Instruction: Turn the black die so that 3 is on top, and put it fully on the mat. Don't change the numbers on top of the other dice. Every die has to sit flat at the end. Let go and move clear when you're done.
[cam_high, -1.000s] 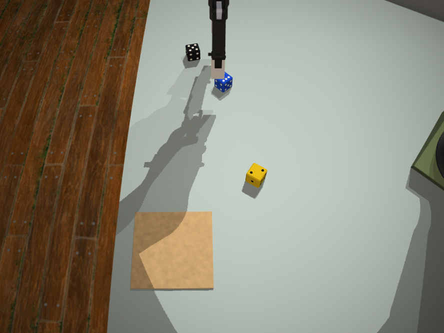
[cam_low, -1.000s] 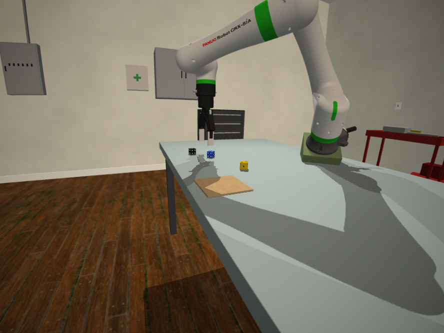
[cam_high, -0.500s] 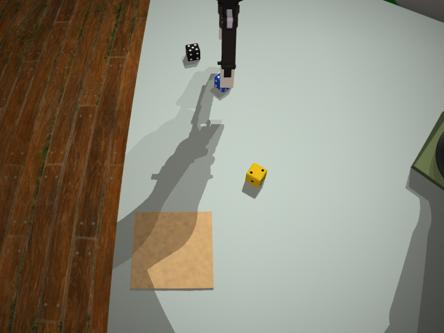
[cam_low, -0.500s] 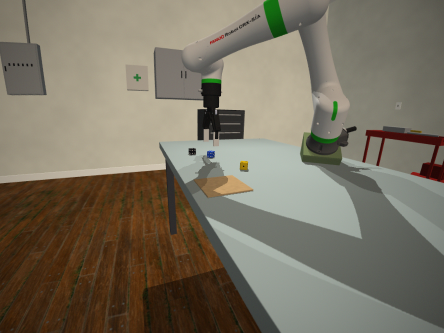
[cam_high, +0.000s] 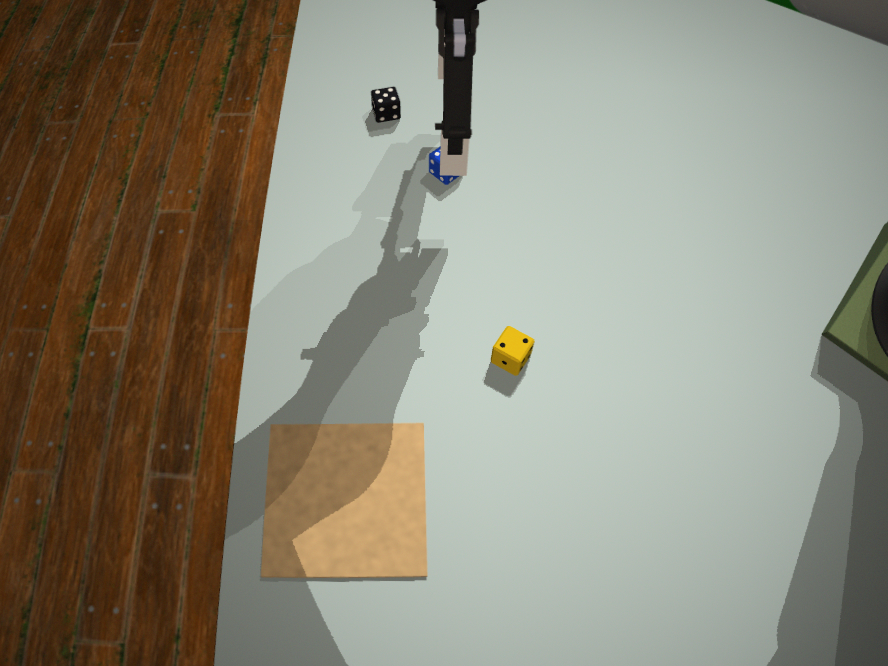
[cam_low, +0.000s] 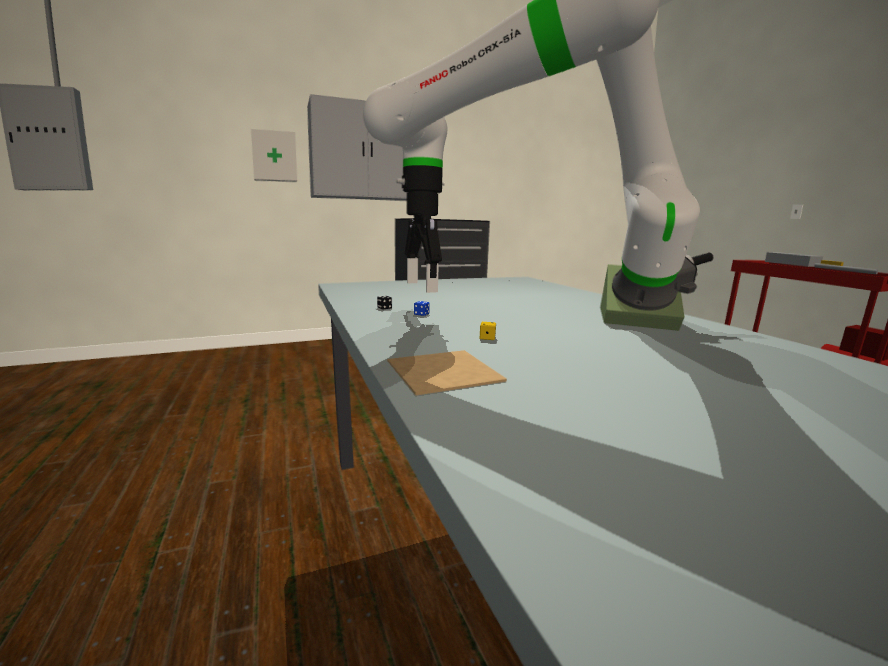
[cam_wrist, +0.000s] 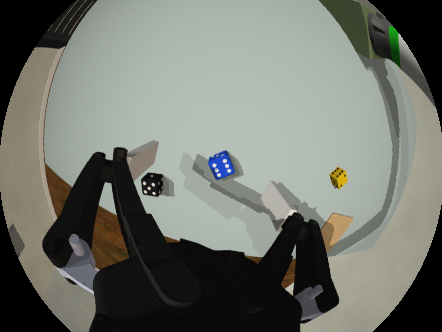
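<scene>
Right now the blue die is 1 cm to the left of my hand and 6 cm below it. The rest, counted from my hand: black die: 9 cm ahead, 6 cm to the right, 6 cm below; then yellow die: 12 cm behind, 23 cm to the left, 6 cm below; then tan mat: 1 cm behind, 40 cm to the left, 7 cm below.
</scene>
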